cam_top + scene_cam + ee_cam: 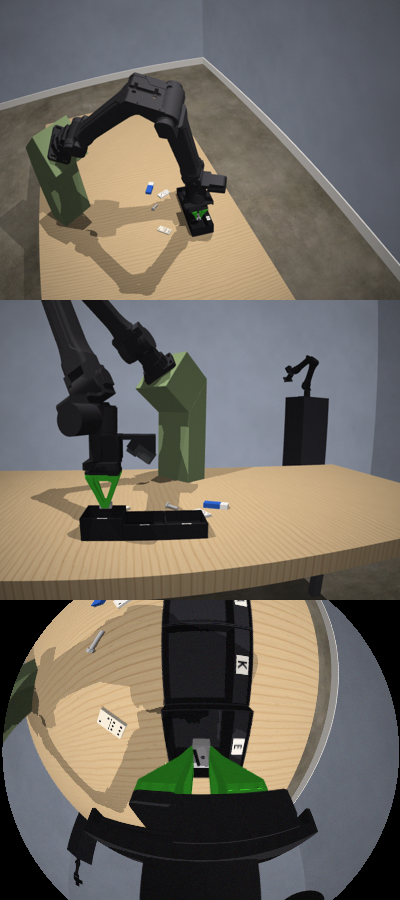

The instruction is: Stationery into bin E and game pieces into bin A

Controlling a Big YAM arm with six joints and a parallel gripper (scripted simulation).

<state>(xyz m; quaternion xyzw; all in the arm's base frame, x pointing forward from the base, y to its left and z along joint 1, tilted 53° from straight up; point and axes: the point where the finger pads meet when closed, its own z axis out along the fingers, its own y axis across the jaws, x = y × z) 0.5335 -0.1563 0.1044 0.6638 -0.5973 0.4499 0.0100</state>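
The blue-and-white eraser is 100 mm behind my hand, 290 mm to the left of it and 60 mm below it. Round my hand: grey bolt: 120 mm behind, 160 mm to the left, 60 mm below; white domino: 130 mm behind, 30 mm to the left, 60 mm below; joined black bins: 20 mm ahead, 80 mm to the left, 40 mm below.
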